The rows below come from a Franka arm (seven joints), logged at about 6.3 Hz.
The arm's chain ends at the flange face. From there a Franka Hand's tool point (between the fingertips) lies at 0.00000 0.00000 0.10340 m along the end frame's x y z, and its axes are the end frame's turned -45 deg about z.
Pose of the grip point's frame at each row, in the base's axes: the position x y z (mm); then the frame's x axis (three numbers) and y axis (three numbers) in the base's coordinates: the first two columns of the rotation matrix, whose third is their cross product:
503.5 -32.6 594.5 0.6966 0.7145 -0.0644 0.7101 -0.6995 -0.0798
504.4 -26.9 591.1 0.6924 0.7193 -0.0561 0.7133 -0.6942 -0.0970
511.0 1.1 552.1 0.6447 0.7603 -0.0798 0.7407 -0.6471 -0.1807
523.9 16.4 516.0 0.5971 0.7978 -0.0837 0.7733 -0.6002 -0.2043
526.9 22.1 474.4 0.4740 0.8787 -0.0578 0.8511 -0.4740 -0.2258
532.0 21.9 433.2 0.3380 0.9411 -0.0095 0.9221 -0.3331 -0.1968
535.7 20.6 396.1 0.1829 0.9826 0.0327 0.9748 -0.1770 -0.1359
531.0 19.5 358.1 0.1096 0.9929 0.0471 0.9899 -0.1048 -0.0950
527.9 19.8 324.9 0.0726 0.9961 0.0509 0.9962 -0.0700 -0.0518
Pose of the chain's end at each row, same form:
514.1 -33.6 697.3 0.9947 0.0106 -0.1020 0.0095 -0.9998 -0.0109
515.6 -29.7 693.9 0.9940 0.0177 -0.1083 0.0148 -0.9995 -0.0289
530.5 -4.8 653.5 0.9796 0.0800 -0.1842 0.0679 -0.9952 -0.0713
545.9 10.5 616.8 0.9690 0.1397 -0.2036 0.1246 -0.9885 -0.0853
550.2 16.1 575.0 0.9370 0.2862 -0.2005 0.2666 -0.9565 -0.1188
551.5 15.9 534.6 0.8910 0.4299 -0.1459 0.4130 -0.9010 -0.1324
548.9 14.7 498.5 0.8186 0.5696 -0.0730 0.5600 -0.8200 -0.1192
540.2 13.6 460.9 0.7775 0.6280 -0.0339 0.6225 -0.7762 -0.1005
532.9 14.2 428.0 0.7558 0.6549 -0.0006 0.6531 -0.7538 -0.0726

